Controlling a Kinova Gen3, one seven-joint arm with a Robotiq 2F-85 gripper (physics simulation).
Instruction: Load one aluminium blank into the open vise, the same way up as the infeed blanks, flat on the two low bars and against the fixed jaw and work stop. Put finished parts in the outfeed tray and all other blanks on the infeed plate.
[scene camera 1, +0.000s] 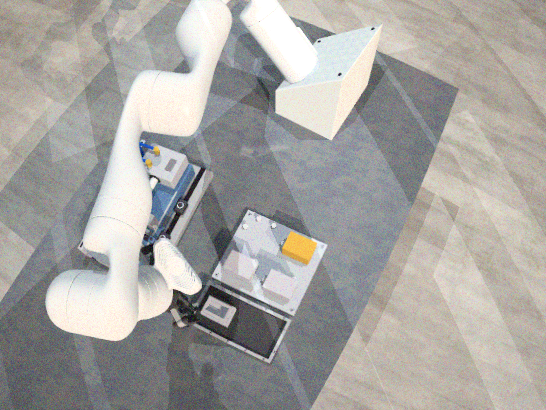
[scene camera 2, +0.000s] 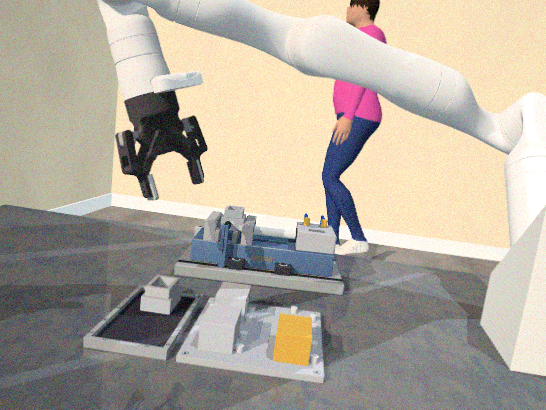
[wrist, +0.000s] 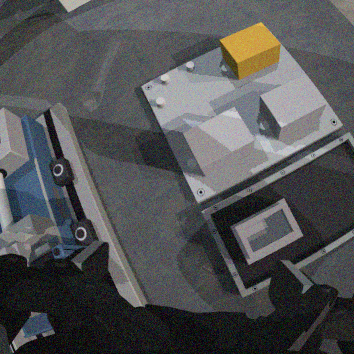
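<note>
The vise (scene camera 1: 162, 197) (scene camera 2: 300, 261) (wrist: 32, 187) has a pale part (scene camera 2: 234, 214) with an open pocket on top between its jaws; whether they clamp it is unclear. Arm and gripper hide much of the vise in the top and wrist views. Two grey aluminium blanks, one nearer the vise (scene camera 1: 239, 265) (scene camera 2: 233, 295) (wrist: 220, 134) and one farther (scene camera 1: 278, 284) (scene camera 2: 218, 327) (wrist: 292, 106), stand on the infeed plate (scene camera 1: 261, 231) (scene camera 2: 250, 361) (wrist: 182, 92). A pocketed finished part (scene camera 1: 218, 311) (scene camera 2: 157, 304) (wrist: 243, 245) sits pocket-up in the outfeed tray (scene camera 2: 125, 350) (wrist: 225, 254). My gripper (scene camera 2: 174, 185) is open and empty, high above them.
An orange block (scene camera 1: 300, 247) (scene camera 2: 293, 340) (wrist: 250, 50) stands on the infeed plate, with short pale pins near it. The plate and tray lie side by side, next to the vise. A person (scene camera 2: 357, 100) stands behind the vise. The robot's pale wedge base (scene camera 1: 325, 82) (scene camera 2: 520, 300) stands beyond the plate.
</note>
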